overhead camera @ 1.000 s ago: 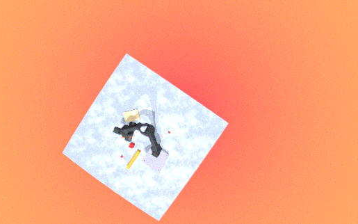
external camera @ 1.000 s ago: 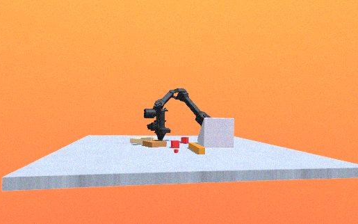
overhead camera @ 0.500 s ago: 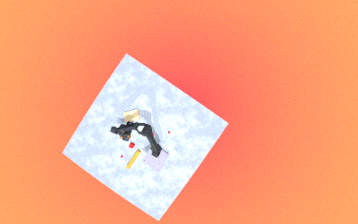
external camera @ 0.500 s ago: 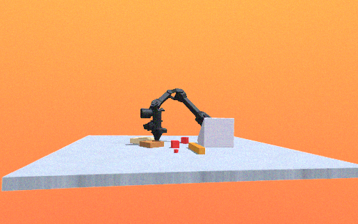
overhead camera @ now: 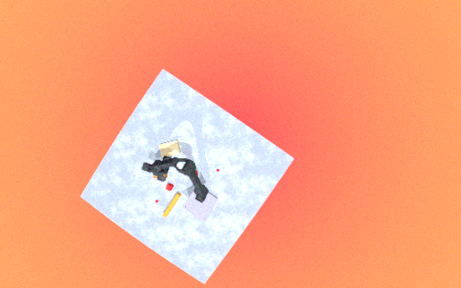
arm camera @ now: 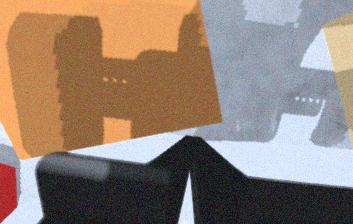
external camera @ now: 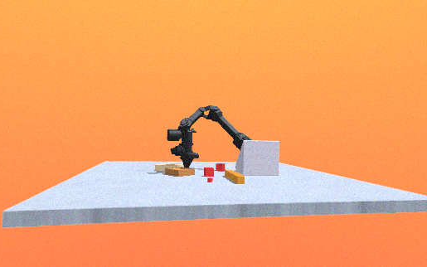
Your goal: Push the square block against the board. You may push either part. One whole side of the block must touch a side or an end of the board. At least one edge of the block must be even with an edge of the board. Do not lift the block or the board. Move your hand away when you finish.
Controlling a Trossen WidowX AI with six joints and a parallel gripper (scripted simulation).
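Now: gripper tip 4 cm short of the square block, 7 cm to the right of it and 1 cm below it. Also, from my gripper tip: long yellow-orange bar 17 cm behind, 25 cm to the left, 1 cm above; then cream board 6 cm ahead, 13 cm to the right, 1 cm above.
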